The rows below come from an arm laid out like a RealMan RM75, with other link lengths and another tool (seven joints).
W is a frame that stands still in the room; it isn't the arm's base.
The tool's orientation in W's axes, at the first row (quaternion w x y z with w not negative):
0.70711 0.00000 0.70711 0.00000
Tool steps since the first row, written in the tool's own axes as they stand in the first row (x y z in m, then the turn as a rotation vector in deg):
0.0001 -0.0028 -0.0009 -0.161 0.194 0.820
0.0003 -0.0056 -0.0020 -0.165 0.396 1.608
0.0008 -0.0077 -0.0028 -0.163 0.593 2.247
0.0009 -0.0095 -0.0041 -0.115 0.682 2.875
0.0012 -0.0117 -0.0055 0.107 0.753 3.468
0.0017 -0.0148 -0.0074 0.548 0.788 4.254
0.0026 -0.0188 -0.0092 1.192 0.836 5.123
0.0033 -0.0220 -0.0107 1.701 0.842 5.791
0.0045 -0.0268 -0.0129 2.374 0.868 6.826
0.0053 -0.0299 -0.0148 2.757 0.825 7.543
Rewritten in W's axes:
-0.0009 -0.0028 -0.0001 0.820 0.194 0.161
-0.0020 -0.0056 -0.0003 1.608 0.396 0.165
-0.0028 -0.0077 -0.0008 2.247 0.593 0.163
-0.0041 -0.0095 -0.0009 2.875 0.682 0.115
-0.0055 -0.0117 -0.0012 3.468 0.753 -0.107
-0.0074 -0.0148 -0.0017 4.254 0.788 -0.548
-0.0092 -0.0188 -0.0026 5.123 0.836 -1.192
-0.0107 -0.0220 -0.0033 5.791 0.842 -1.701
-0.0129 -0.0268 -0.0045 6.826 0.868 -2.374
-0.0148 -0.0299 -0.0053 7.543 0.825 -2.757

